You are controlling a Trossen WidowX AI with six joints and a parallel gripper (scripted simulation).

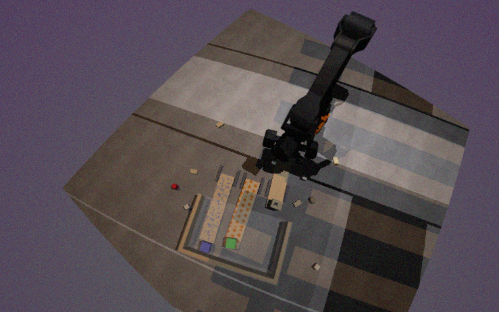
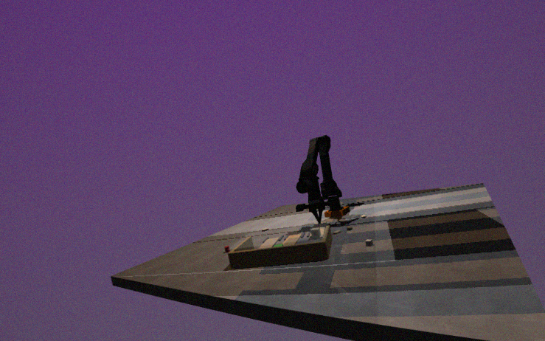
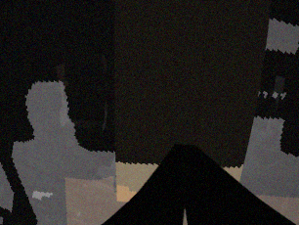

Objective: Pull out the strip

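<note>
Now: the tan strip 9 cm ahead of my gripper tip and 3 cm to the left of it. From my gripper tip the other things lie so: brown peg: 10 cm ahead, 17 cm to the left; labelled cube: 19 cm ahead, 6 cm to the left, 2 cm above; red piece: 34 cm ahead, 28 cm to the right, 1 cm above.
</note>
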